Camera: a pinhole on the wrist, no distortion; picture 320 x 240 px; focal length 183.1 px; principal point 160.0 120.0 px. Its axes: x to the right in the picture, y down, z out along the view. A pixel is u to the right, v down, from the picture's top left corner.
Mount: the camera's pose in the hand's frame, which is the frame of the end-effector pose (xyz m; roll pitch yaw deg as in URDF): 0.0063 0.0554 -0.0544 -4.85 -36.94 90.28
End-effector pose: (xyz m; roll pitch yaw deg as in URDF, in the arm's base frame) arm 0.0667 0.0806 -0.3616 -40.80 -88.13 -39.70
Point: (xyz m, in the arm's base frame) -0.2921 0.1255 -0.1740
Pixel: 44 18
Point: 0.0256 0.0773 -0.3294
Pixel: 84 61
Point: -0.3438 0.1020 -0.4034
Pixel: 30 133
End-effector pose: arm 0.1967 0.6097 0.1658 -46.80 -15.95 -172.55
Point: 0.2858 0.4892 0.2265
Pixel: 266 165
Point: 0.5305 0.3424 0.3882
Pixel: 261 201
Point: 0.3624 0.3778 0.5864
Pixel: 213 111
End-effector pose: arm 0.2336 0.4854 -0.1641 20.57 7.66 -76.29
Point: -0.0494 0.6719 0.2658
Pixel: 231 217
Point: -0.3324 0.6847 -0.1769
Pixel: 39 228
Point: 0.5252 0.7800 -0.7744
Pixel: behind the camera
